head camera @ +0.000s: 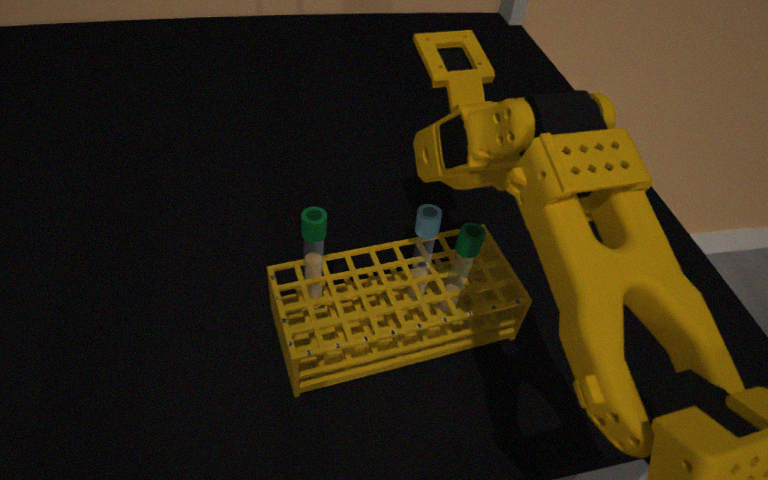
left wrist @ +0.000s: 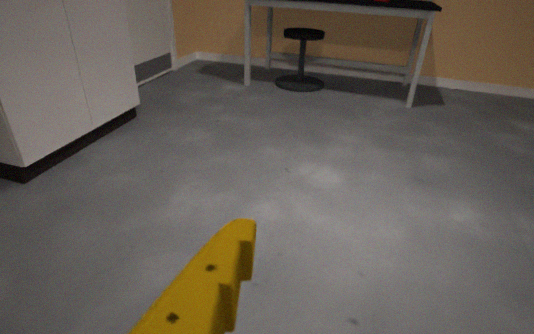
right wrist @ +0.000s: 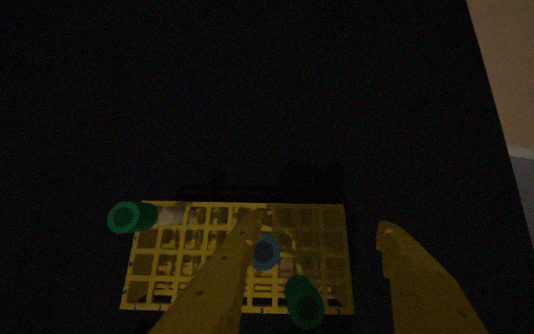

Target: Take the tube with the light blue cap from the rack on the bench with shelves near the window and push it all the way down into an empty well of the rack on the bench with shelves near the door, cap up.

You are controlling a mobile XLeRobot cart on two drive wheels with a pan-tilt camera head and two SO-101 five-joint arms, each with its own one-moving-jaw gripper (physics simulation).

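Places are measured from the left arm's base along level axes (x ahead, y left, z up), in millimetres.
Pixels of known places: left hand, tool point: (left wrist: 254, 242); right hand, tool point: (head camera: 426, 164) (right wrist: 261, 221).
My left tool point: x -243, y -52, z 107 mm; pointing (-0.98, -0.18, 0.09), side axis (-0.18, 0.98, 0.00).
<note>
Behind a point stands the place of what it marks.
The tube with the light blue cap (head camera: 428, 221) @[x 319, y -283, z 105 mm] (right wrist: 266, 251) @[x 328, y -288, z 106 mm] stands upright in the yellow rack (head camera: 299, 380) @[x 267, y -178, z -5 mm] (right wrist: 349, 260) @[x 317, y -365, z 44 mm], on the black bench top. In the right wrist view its cap shows beyond the jaws, close beside the left jaw's tip. My right gripper (right wrist: 320, 222) is open with a wide gap and grips nothing; in the head camera its jaws are hidden behind the wrist, which is above and behind the rack. My left gripper shows one notched jaw in the left wrist view, over the grey floor; it is fully open and empty.
A green-capped tube (head camera: 313, 224) @[x 328, y -198, z 106 mm] (right wrist: 123, 217) @[x 336, y -201, z 106 mm] stands at the rack's left end. Another green-capped tube (head camera: 470, 240) @[x 295, y -308, z 105 mm] (right wrist: 305, 303) @[x 306, y -312, z 106 mm] stands close to the blue-capped one. In the left wrist view, a far bench (left wrist: 340, 8) @[x -3053, y -158, z -74 mm], a stool (left wrist: 301, 34) @[x -3120, y -452, z -297 mm] and a white cabinet (left wrist: 65, 75) @[x -1563, y -1409, z -332 mm] show.
</note>
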